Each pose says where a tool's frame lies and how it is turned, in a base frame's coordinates. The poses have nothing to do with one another.
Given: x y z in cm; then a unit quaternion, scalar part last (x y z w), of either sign.
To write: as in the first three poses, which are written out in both.
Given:
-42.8 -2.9 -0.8 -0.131 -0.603 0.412 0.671
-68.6 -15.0 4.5 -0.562 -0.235 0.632 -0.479
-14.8 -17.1 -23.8 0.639 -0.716 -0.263 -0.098
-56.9 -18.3 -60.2 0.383 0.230 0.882 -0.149
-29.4 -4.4 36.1 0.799 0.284 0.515 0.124
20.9 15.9 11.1 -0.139 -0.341 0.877 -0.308
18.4 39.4 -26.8 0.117 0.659 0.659 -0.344
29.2 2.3 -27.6 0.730 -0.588 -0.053 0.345
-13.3 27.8 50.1 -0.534 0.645 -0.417 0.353
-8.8 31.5 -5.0 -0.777 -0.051 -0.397 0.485
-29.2 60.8 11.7 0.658 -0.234 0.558 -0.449
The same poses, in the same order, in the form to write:
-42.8 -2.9 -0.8 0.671 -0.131 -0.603 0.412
-68.6 -15.0 4.5 0.479 0.562 0.235 -0.632
-14.8 -17.1 -23.8 0.098 -0.639 0.716 0.263
-56.9 -18.3 -60.2 0.149 -0.383 -0.230 -0.882
-29.4 -4.4 36.1 0.124 0.799 0.284 0.515
20.9 15.9 11.1 0.308 0.139 0.341 -0.877
18.4 39.4 -26.8 0.344 -0.117 -0.659 -0.659
29.2 2.3 -27.6 0.345 0.730 -0.588 -0.053
-13.3 27.8 50.1 0.353 -0.534 0.645 -0.417
-8.8 31.5 -5.0 0.485 -0.777 -0.051 -0.397
-29.2 60.8 11.7 0.449 -0.658 0.234 -0.558

